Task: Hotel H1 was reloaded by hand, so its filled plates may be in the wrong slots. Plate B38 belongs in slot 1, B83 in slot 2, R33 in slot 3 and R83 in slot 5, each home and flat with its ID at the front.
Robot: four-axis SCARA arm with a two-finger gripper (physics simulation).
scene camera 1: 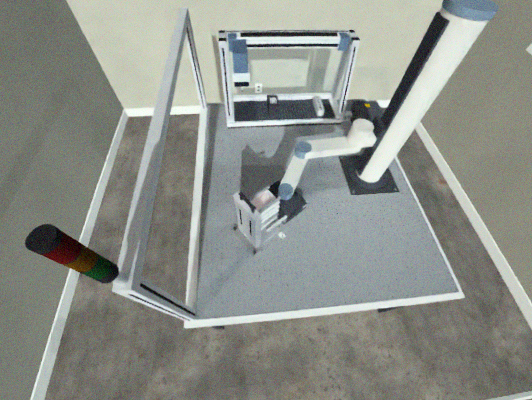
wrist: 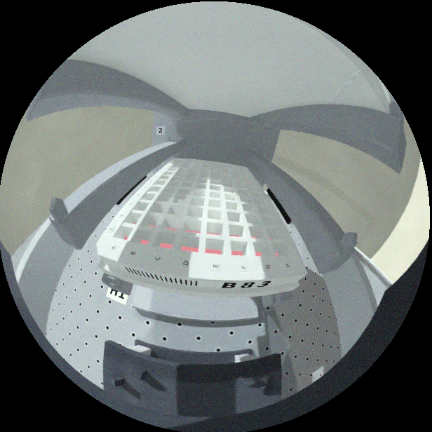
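Where they show: arm's base, origin of the base link: (scene camera 1: 366, 174).
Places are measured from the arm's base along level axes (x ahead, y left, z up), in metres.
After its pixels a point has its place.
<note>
Hotel H1 (scene camera 1: 246, 218) @(y 0.379, x 0.755, z 0.250 m) stands on the table in the scene view; a plate with a reddish tint (scene camera 1: 265, 198) @(y 0.297, x 0.668, z 0.269 m) shows near its top, its ID unreadable. In the wrist view plate B83 (wrist: 245, 285) lies flat low in the hotel, its ID at the front, below the ledges (wrist: 345, 245) beside the label 2 (wrist: 160, 130). It appears to be in slot 1. A pale grey surface spans the upper wrist view. IDs B38, R33 and R83 are not readable. My gripper (scene camera 1: 292, 204) is open and empty beside the hotel's front; its fingertips are hard to make out.
A dark block with small pegs (wrist: 206, 387) lies in front of the hotel in the wrist view. The arm's column (scene camera 1: 415, 105) @(y 0.068, x 0.032, z 0.553 m) stands at the right. A framed station (scene camera 1: 224, 80) @(y -0.525, x 0.839, z 0.315 m) stands at the back, and a tall frame (scene camera 1: 159, 125) @(y 0.216, x 1.014, z 0.620 m) runs along the left edge.
</note>
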